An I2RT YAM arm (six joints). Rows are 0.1 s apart.
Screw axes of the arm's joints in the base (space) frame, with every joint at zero. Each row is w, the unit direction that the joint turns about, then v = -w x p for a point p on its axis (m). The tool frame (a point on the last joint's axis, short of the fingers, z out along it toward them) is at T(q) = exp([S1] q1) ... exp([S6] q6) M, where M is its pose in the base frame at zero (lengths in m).
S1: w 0 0 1 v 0 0 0
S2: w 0 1 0 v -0.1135 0 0.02
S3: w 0 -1 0 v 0.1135 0 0.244
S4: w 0 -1 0 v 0.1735 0 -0.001
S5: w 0 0 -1 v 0 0.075 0
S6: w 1 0 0 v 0 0.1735 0
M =
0 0 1 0.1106
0 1 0 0
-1 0 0 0.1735
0 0 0 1
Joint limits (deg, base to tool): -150..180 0..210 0..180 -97..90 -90..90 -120..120
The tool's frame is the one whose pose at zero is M.
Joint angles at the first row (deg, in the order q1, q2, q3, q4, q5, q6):
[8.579, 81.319, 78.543, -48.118, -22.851, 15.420]
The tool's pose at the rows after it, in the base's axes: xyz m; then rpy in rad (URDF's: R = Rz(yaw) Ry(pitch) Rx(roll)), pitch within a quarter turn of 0, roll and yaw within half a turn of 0:
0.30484, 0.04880, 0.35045, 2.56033, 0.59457, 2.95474
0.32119, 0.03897, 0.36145, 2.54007, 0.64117, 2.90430
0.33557, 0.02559, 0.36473, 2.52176, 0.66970, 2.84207
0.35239, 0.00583, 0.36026, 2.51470, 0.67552, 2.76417
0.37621, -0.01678, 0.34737, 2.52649, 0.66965, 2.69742
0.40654, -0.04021, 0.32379, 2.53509, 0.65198, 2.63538
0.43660, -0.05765, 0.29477, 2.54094, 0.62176, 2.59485
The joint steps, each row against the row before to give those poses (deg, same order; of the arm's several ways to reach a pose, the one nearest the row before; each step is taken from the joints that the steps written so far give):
[-2.032, 2.492, 4.023, 0.743, 0.175, 0.023]
[-2.056, 2.687, 4.152, 1.441, 0.043, 0.195]
[-2.448, 2.252, 2.294, 1.991, 0.152, 0.568]
[-3.255, 2.952, 1.706, 1.989, 0.569, 0.854]
[-3.279, 4.852, 2.382, 2.121, 0.963, 0.415]
[-2.886, 6.709, 2.797, 3.080, 0.698, 0.721]
[-1.727, 7.344, 3.411, 2.535, 0.285, 0.896]

